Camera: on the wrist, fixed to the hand. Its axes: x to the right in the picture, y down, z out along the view.
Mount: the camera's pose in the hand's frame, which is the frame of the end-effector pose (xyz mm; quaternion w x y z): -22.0 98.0 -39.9 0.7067 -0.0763 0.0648 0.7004
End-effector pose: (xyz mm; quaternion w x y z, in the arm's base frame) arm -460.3 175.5 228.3 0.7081 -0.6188 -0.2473 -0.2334
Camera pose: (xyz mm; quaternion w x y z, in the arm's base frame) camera -412.4 148.7 135.2 0.6327 -0.6494 0.3223 0.2720
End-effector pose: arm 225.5 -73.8 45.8 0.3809 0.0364 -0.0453 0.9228
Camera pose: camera 170.5 -153.9 -1.5 0.3714 0.0949 0.1032 -0.9178
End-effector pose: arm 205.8 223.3 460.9 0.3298 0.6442 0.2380 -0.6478
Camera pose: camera 303.7 189.6 491.9 0.7205 0.6387 -0.2122 -0.1669
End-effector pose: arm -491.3 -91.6 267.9 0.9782 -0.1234 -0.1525 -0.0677
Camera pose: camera -484.2 -5.9 202.5 0.7392 -0.2643 0.0472 0.6177
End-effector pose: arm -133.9 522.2 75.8 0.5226 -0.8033 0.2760 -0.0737
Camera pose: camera -204.4 472.2 10.9 0.3418 -0.4095 0.7972 0.2829
